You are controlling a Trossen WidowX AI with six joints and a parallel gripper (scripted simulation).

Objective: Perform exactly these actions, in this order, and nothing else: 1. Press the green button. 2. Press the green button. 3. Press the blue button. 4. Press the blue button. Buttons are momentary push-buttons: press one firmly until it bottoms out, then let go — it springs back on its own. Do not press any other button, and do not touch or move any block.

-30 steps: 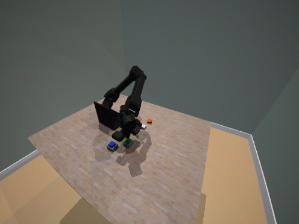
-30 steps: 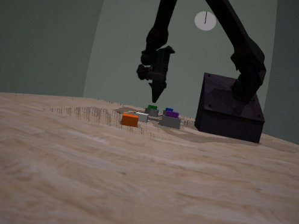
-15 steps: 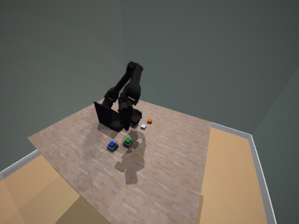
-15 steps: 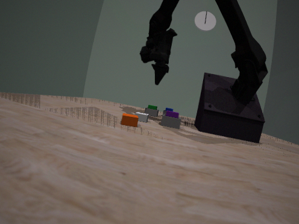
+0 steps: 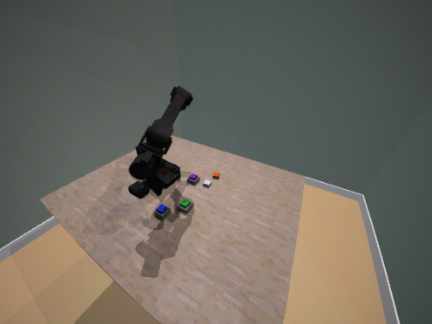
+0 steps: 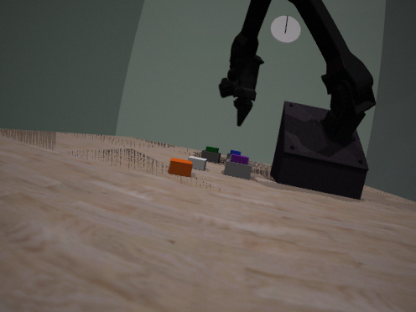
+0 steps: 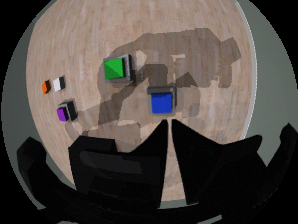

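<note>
Now: gripper tip 9 cm above the blue button and 1 cm past it. Round my gripper tip: purple button (25 cm to the left, 9 cm below, 1 cm ahead); then green button (9 cm below, 7 cm to the left, 7 cm ahead); then white block (25 cm to the left, 11 cm below, 9 cm ahead).
</note>
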